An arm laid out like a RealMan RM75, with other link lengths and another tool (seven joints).
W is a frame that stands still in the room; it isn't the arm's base.
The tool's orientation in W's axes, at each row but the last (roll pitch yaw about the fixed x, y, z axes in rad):
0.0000, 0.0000, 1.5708
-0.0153, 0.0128, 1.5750
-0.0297, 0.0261, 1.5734
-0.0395, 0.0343, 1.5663
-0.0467, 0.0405, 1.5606
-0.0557, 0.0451, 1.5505
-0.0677, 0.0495, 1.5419
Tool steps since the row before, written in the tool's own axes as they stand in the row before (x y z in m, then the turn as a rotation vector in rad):
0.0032, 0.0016, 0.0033, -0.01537, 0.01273, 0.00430
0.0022, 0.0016, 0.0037, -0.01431, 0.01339, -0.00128
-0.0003, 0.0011, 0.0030, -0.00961, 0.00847, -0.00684
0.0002, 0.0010, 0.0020, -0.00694, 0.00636, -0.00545
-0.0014, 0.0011, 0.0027, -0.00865, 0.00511, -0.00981
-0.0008, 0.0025, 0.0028, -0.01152, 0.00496, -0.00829
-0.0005, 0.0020, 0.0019, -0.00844, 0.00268, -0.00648
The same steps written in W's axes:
-0.0016, 0.0032, 0.0033, -0.01273, -0.01537, 0.00430
-0.0017, 0.0022, 0.0036, -0.01331, -0.01438, -0.00130
-0.0012, -0.0002, 0.0030, -0.00824, -0.00981, -0.00684
-0.0011, 0.0003, 0.0020, -0.00617, -0.00710, -0.00546
-0.0012, -0.0013, 0.0027, -0.00474, -0.00900, -0.00968
-0.0027, -0.0006, 0.0027, -0.00473, -0.01180, -0.00803
-0.0021, -0.0004, 0.0018, -0.00249, -0.00869, -0.00622

